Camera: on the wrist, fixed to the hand. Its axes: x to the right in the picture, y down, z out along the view.
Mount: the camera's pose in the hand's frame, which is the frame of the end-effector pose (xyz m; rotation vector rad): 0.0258 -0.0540 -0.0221 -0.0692 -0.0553 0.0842
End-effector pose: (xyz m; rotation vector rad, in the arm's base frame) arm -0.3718 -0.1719 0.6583 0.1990 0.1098 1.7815
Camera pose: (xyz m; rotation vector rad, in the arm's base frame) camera -0.3297 -0.1342 0.6287 0.2054 0.0001 1.8589
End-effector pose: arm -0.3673 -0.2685 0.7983 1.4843 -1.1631 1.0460
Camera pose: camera -0.3111 -0.2458 0.8184 1.4285 -1.2979 1.0165
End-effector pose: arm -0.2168 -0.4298 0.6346 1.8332 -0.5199 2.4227
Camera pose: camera -0.2314 -0.3763 0.6661 1.8919 -0.6897 2.3788
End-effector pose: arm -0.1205 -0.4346 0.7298 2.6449 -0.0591 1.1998
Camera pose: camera -0.1125 -0.3755 0.7525 2.6387 -0.2196 1.1284
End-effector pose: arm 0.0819 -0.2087 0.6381 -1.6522 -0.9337 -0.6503
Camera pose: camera 0.0515 -0.2173 0.6935 -1.7690 -0.8845 -0.5880
